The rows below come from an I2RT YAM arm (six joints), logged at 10 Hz.
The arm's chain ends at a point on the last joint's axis. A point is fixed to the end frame.
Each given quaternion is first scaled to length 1.
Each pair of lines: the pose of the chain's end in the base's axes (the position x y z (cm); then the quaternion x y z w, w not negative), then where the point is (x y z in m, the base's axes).
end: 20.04, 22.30, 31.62, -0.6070, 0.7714, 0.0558, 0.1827
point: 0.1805 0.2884 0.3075
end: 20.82, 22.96, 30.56, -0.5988, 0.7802, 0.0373, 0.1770
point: 0.1904 0.2953 0.2945
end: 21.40, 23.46, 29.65, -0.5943, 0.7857, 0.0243, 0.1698
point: 0.1974 0.3002 0.2835
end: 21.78, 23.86, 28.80, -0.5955, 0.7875, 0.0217, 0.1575
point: 0.2010 0.3040 0.2741
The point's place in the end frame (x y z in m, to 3 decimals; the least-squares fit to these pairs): -0.053 0.037 0.024
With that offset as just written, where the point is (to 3 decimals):
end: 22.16, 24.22, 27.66, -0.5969, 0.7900, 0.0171, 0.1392
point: 0.205 0.307 0.261
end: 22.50, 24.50, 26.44, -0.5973, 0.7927, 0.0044, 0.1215
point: 0.208 0.309 0.246
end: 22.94, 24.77, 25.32, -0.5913, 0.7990, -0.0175, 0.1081
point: 0.214 0.311 0.232
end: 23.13, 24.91, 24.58, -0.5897, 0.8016, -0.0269, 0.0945
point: 0.216 0.312 0.223
